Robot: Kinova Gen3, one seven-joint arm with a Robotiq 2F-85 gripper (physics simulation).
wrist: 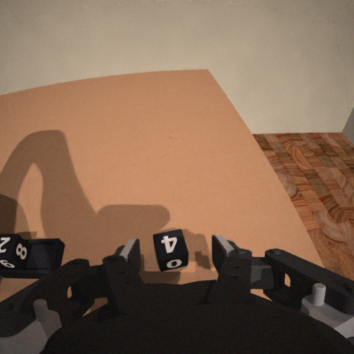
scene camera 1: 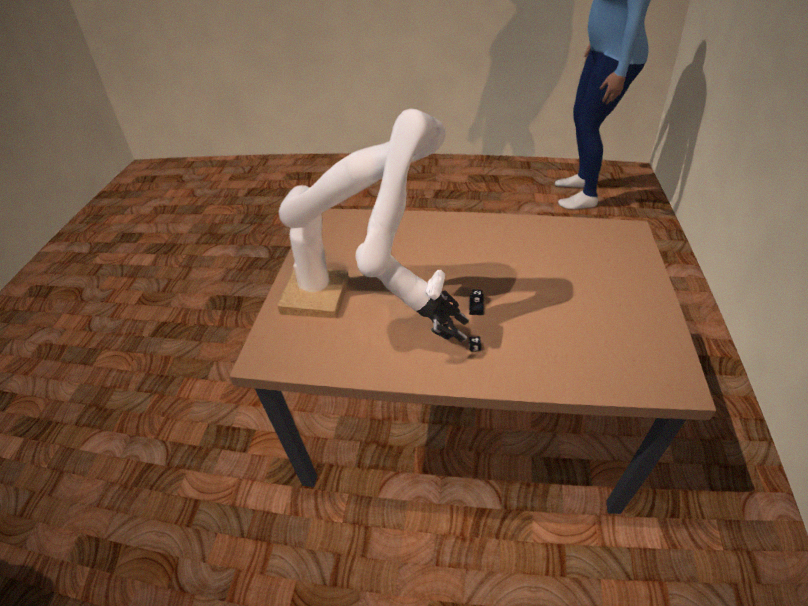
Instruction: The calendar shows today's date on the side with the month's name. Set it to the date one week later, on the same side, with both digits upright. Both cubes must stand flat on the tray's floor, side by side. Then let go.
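The black tray (scene camera 1: 477,311) (wrist: 45,273) lies right of the arm in the scene view and at the left edge of the wrist view. One black cube (scene camera 1: 477,295) (wrist: 12,251) stands in its back half in the scene view; its white 2, 8 and a 6 or 9 show in the wrist view. The other black cube (scene camera 1: 475,343) (wrist: 171,250) is on the table outside the tray, with a 4, looking upside down in the wrist view, and a 0. My gripper (scene camera 1: 467,330) (wrist: 175,249) is open and tilted, its fingers on either side of this cube, apart from it. The month's name is not readable.
The brown table (scene camera 1: 574,365) (wrist: 150,130) carries the arm's wooden base block (scene camera 1: 306,303) at its left. The table's edge and wood floor (wrist: 300,185) lie to the right in the wrist view. A person (scene camera 1: 593,97) stands behind the table.
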